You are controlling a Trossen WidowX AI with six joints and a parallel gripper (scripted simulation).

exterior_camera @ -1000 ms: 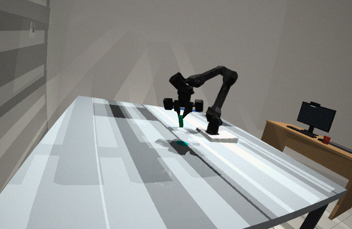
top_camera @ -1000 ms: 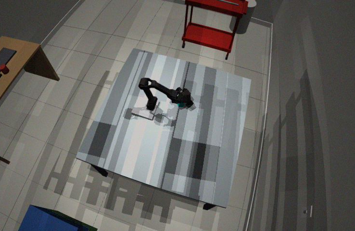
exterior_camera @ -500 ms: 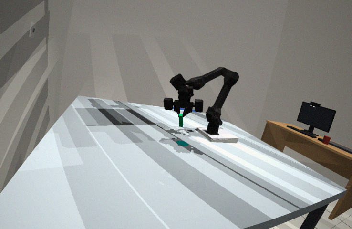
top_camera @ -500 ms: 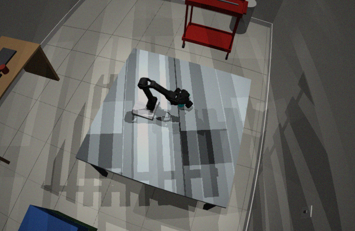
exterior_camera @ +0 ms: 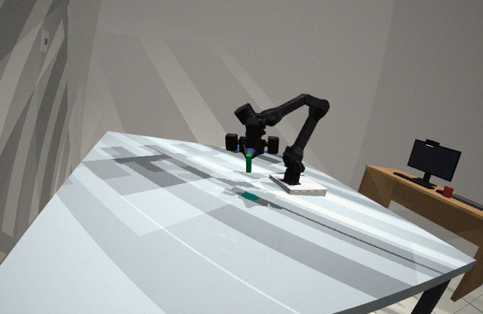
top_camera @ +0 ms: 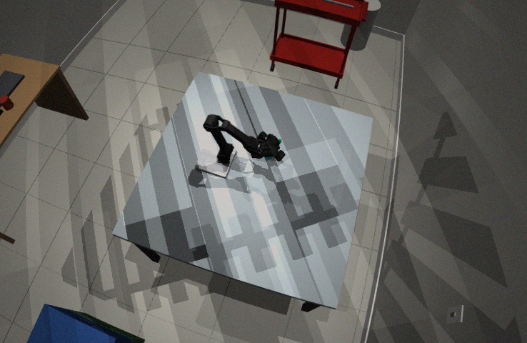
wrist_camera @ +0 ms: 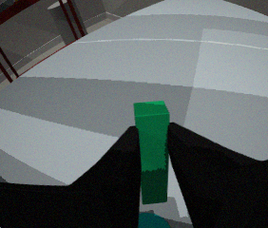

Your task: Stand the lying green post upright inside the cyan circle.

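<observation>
Right now the cyan circle is 5 cm behind my gripper tip, 1 cm to the right of it and 14 cm below it. Round my gripper tip: green post: 1 cm behind, 2 cm below.
</observation>
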